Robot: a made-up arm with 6 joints. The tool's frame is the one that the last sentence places.
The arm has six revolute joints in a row. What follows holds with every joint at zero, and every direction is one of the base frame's.
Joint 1 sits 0.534 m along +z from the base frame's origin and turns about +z.
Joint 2 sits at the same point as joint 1 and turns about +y.
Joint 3 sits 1.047 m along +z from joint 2 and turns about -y.
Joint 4 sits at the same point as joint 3 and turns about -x.
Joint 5 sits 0.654 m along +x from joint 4 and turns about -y.
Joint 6 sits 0.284 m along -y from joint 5 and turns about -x.
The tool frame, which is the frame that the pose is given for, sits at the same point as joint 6; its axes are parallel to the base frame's.
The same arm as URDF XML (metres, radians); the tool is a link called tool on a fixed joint. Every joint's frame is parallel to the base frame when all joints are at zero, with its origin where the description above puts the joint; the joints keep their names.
<robot name="arm">
  <joint name="tool_joint" type="fixed">
    <parent link="link6"/>
    <child link="tool"/>
    <origin xyz="0 0 0" rpy="0 0 0"/>
  </joint>
  <joint name="joint 6" type="continuous">
    <parent link="link5"/>
    <child link="link6"/>
    <origin xyz="0 -0.284 0" rpy="0 0 0"/>
    <axis xyz="-1 0 0"/>
  </joint>
  <joint name="joint 5" type="continuous">
    <parent link="link4"/>
    <child link="link5"/>
    <origin xyz="0.654 0 0" rpy="0 0 0"/>
    <axis xyz="0 -1 0"/>
  </joint>
  <joint name="joint 4" type="continuous">
    <parent link="link3"/>
    <child link="link4"/>
    <origin xyz="0 0 0" rpy="0 0 0"/>
    <axis xyz="-1 0 0"/>
  </joint>
  <joint name="joint 3" type="continuous">
    <parent link="link2"/>
    <child link="link3"/>
    <origin xyz="0 0 1.047" rpy="0 0 0"/>
    <axis xyz="0 -1 0"/>
  </joint>
  <joint name="joint 2" type="continuous">
    <parent link="link1"/>
    <child link="link2"/>
    <origin xyz="0 0 0" rpy="0 0 0"/>
    <axis xyz="0 1 0"/>
  </joint>
  <joint name="joint 1" type="continuous">
    <parent link="base_link"/>
    <child link="link1"/>
    <origin xyz="0 0 0.534" rpy="0 0 0"/>
    <axis xyz="0 0 1"/>
  </joint>
  <link name="base_link"/>
  <link name="link1"/>
  <link name="link2"/>
  <link name="link3"/>
  <link name="link4"/>
  <link name="link5"/>
  <link name="link6"/>
  <link name="tool"/>
</robot>

